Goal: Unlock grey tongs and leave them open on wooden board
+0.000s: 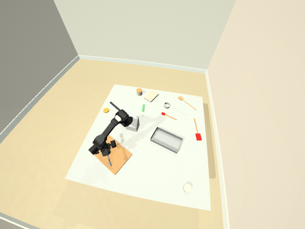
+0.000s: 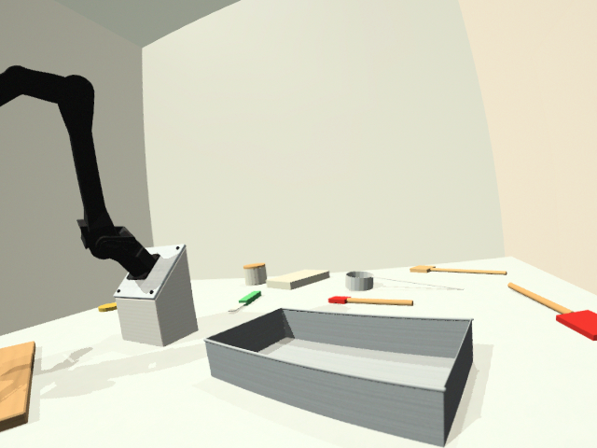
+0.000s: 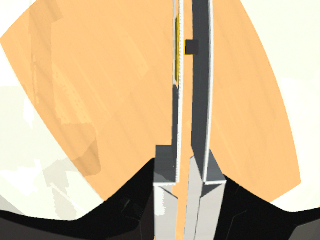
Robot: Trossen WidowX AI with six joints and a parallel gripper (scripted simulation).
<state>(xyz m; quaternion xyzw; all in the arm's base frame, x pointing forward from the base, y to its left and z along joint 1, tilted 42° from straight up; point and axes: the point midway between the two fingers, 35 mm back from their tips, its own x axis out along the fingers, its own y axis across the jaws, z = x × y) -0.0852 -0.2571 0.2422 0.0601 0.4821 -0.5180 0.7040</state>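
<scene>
The wooden board is 10 mm behind my gripper tip, 10 mm to the left of it and 110 mm below it. From my gripper tip the other things lie so: green-handled tool 150 mm ahead, 600 mm to the left, 110 mm below; dark spatula 150 mm behind, 540 mm to the left, 110 mm below; roasting tin 510 mm ahead, 280 mm to the left, 90 mm below.
</scene>
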